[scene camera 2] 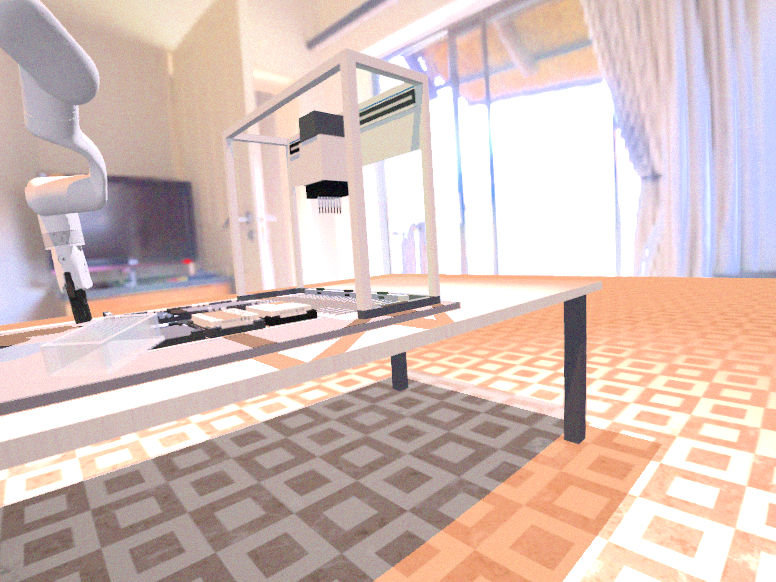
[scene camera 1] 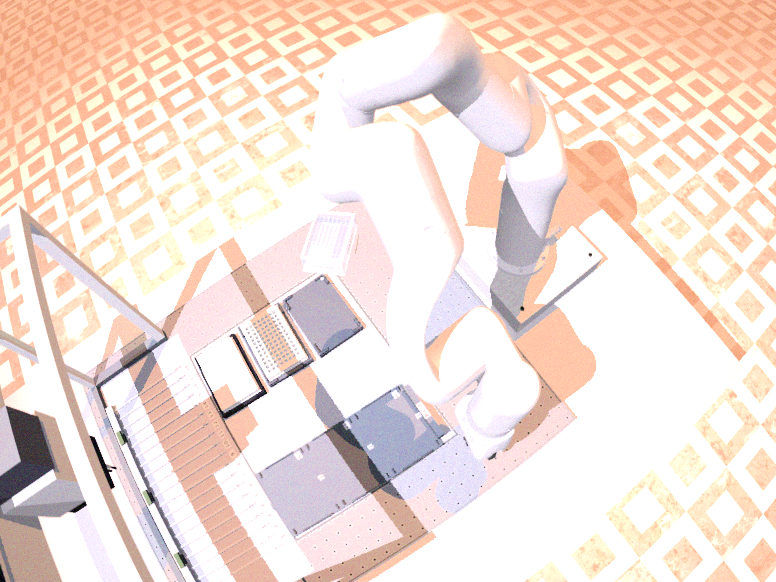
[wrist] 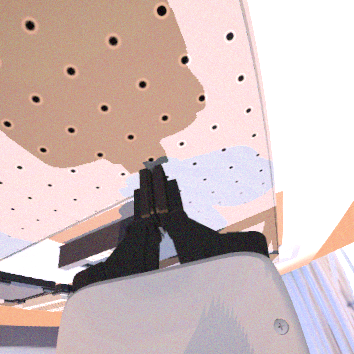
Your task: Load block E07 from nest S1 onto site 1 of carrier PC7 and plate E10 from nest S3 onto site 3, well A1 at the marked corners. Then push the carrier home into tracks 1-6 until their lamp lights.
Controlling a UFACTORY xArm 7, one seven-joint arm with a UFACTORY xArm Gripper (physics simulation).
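Seen in the pictures: gripper, fingertip midpoint: [scene camera 2: 84, 322] [wrist: 155, 179]; arm's base, link origin: [scene camera 1: 518, 248].
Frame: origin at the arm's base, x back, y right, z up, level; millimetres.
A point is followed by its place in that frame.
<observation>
The carrier [scene camera 1: 313, 479] @[x -538, y -214, z -26 mm] lies as a long grey tray, no labware visible on it; its dark end wall [wrist: 92, 245] @[x -306, y -184, z -17 mm] shows behind the fingers in the wrist view. A perforated pale block [scene camera 1: 275, 344] @[x -498, y 44, z -13 mm] [scene camera 2: 225, 318] @[x -494, y 100, z -12 mm] sits in the middle nest, and a smooth white plate [scene camera 1: 226, 370] @[x -606, y 38, z -11 mm] [scene camera 2: 282, 308] @[x -603, y 83, z -11 mm] in the black nest nearer the tracks. The third nest [scene camera 1: 322, 313] @[x -392, y 65, z -25 mm] looks empty. Labels are unreadable, so I cannot tell which is S1 or S3. My gripper [scene camera 1: 492, 455] [scene camera 2: 82, 320] @[x -258, y -274, z -28 mm] [wrist: 155, 179] @[x -258, y -274, z -28 mm] is shut with nothing between its fingers, pointing down beyond the carrier's outer end, low over the perforated board.
Slotted tracks [scene camera 1: 188, 451] @[x -747, y -69, z -37 mm] lie at the carrier's far end, with small green parts along their back rail [scene camera 1: 164, 529] @[x -847, y -195, z -21 mm]. A frame [scene camera 1: 94, 291] @[x -732, y 168, z 222 mm] [scene camera 2: 359, 187] @[x -726, y 189, z 199 mm] with a pipetting head [scene camera 2: 322, 159] @[x -782, y -67, z 305 mm] stands over them. A clear box [scene camera 1: 329, 243] @[x -322, y 177, z 11 mm] [scene camera 2: 103, 344] @[x -317, y 266, z 2 mm] stands at the board's edge.
</observation>
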